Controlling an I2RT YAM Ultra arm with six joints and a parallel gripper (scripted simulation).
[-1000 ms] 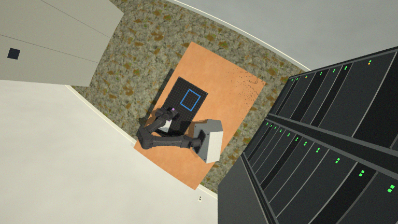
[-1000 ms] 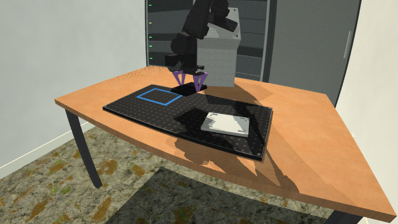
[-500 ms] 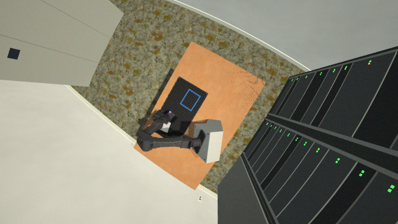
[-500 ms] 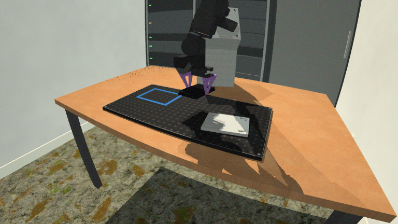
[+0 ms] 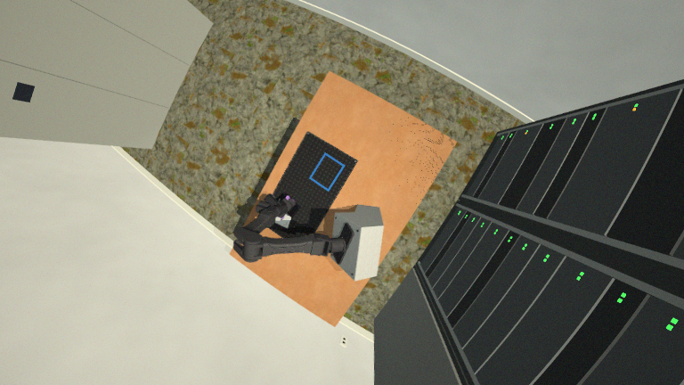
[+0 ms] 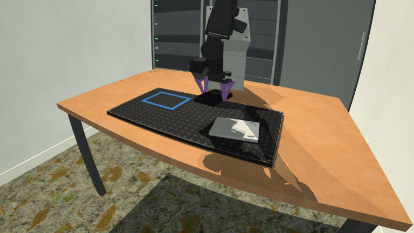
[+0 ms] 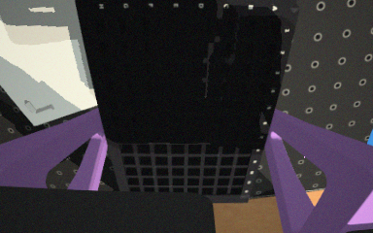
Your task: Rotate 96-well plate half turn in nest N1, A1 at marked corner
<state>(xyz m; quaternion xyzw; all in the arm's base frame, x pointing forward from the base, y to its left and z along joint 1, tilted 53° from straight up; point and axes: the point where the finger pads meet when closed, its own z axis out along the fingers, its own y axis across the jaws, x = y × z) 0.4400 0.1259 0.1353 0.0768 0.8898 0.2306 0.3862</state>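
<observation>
Now: hand 10 mm short of the plate nest N1, 100 mm to the right of it and 90 mm above it. Round my hand: black 96-well plate right at my hand; A1 mark 30 mm ahead, 190 mm to the left, 90 mm below.
</observation>
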